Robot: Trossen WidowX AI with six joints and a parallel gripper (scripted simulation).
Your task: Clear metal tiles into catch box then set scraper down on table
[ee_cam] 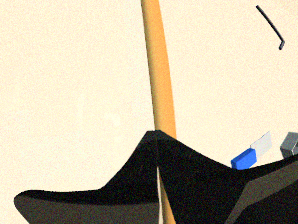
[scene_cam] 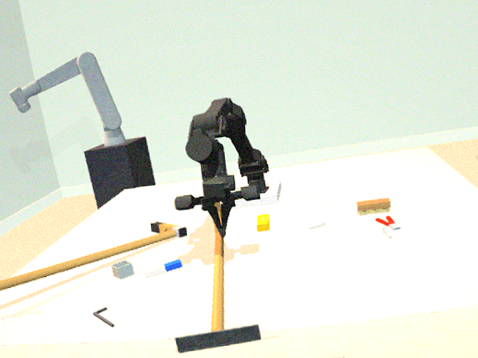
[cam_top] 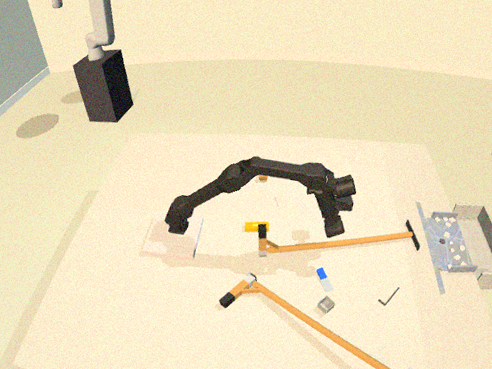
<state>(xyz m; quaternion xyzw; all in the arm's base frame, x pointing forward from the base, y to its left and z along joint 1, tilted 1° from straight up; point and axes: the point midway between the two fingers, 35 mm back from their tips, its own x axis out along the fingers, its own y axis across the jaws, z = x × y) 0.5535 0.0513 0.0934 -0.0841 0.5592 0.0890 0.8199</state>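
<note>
The long scraper lies 30 mm ahead of my gripper tip, 10 mm to the right of it and 20 mm below it. The rest, counted from my gripper tip: yellow block: 290 mm behind, 30 mm to the left, 70 mm below; blue marker: 20 mm behind, 170 mm to the right, 70 mm below; small grey box: 270 mm to the right, 70 mm below.
</note>
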